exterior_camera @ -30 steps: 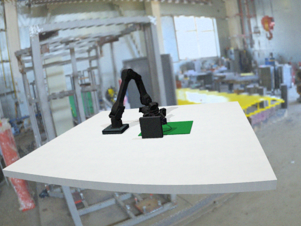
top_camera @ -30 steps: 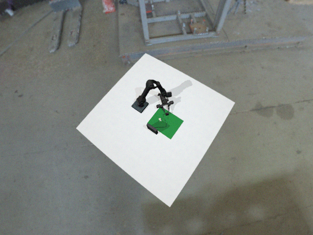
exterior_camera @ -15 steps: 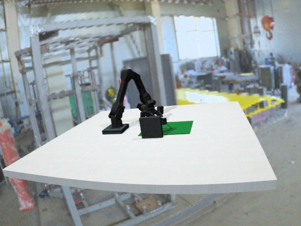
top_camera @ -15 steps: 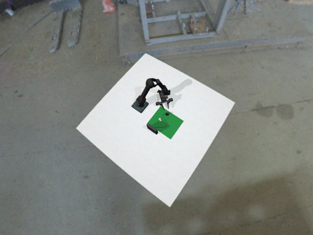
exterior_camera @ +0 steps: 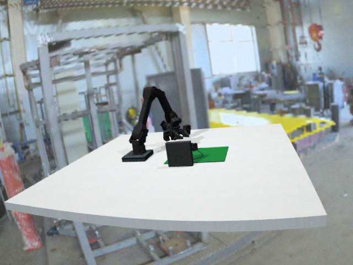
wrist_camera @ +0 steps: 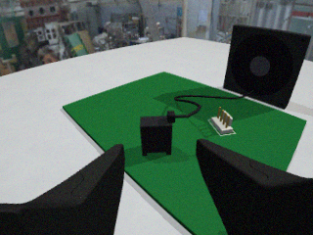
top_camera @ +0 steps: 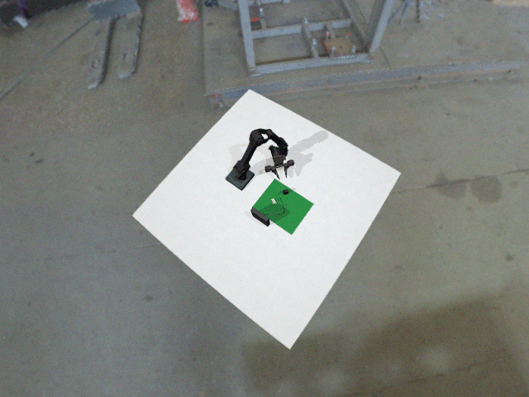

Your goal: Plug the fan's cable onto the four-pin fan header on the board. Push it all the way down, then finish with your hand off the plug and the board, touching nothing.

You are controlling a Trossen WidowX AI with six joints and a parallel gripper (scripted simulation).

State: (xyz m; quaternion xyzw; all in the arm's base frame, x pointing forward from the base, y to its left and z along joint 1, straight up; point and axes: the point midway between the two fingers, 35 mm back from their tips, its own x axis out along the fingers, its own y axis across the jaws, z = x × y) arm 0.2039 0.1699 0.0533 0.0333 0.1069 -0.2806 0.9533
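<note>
Now: gripper tip 60 mm short of the black fan plug, 50 mm above it and 40 mm to the left of it. Also, from my gripper tip: green board (120 mm to the right, 100 mm ahead, 80 mm below); then pale four-pin header (130 mm to the right, 70 mm below, 40 mm ahead); then black fan (270 mm to the right, 60 mm ahead, 10 mm below).
</note>
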